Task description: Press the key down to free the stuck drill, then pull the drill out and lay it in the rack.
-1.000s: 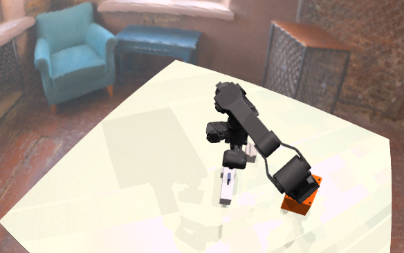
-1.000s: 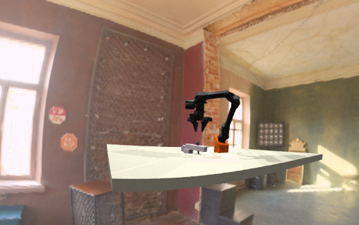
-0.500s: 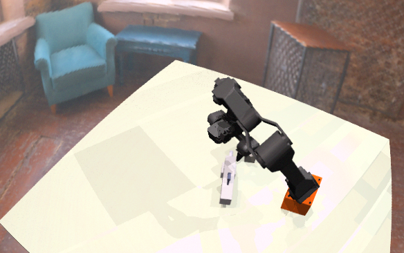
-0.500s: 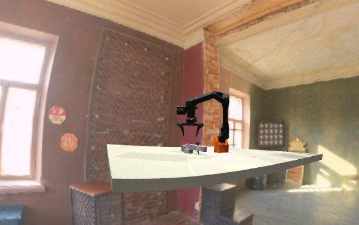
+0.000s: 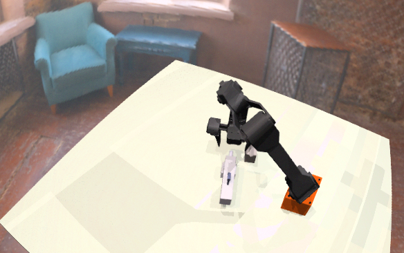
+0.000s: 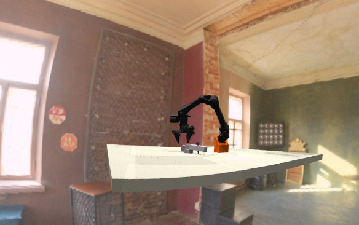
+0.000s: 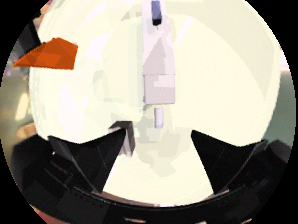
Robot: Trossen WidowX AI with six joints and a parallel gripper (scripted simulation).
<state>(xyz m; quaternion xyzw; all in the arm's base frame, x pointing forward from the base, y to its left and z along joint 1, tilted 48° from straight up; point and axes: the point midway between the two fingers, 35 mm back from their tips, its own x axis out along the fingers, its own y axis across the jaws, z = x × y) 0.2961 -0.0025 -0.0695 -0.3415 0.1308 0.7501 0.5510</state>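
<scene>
Now: the drill 3 cm behind my gripper tip, 6 cm to the left of it and 2 cm below it. The rest, counted from my gripper tip: blue key (6 cm behind, 13 cm to the left, 2 cm below); then grey rack (5 cm behind, 7 cm to the right, 5 cm below); then grey block (5 cm behind, 11 cm to the left, 3 cm below).
</scene>
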